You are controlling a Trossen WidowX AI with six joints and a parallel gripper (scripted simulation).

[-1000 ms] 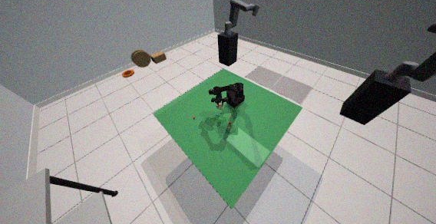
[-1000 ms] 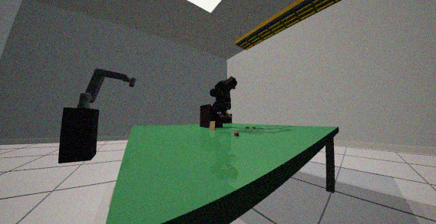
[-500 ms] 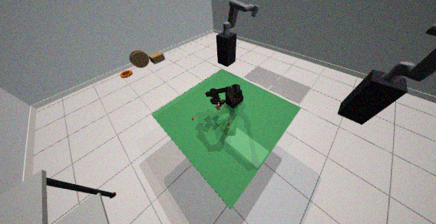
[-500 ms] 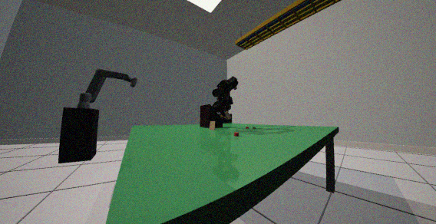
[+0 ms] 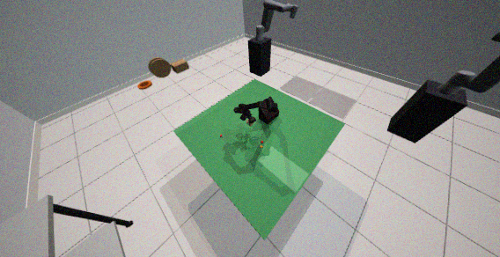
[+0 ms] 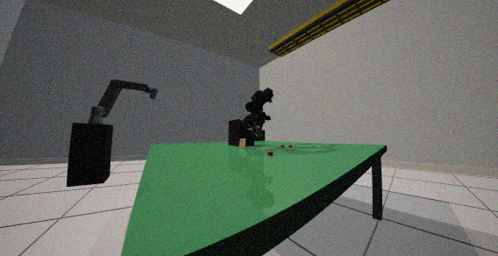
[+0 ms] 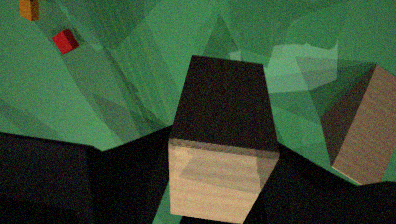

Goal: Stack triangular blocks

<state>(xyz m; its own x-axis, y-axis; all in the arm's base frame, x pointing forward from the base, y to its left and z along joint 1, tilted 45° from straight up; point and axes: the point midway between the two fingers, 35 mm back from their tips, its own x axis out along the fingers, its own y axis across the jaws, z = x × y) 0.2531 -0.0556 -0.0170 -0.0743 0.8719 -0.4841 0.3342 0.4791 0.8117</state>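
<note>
My gripper tip is now 1 cm short of the tan triangular block and 1 cm below it. Round my gripper tip: red cube (28 cm ahead, 18 cm to the right, 10 cm below).
</note>
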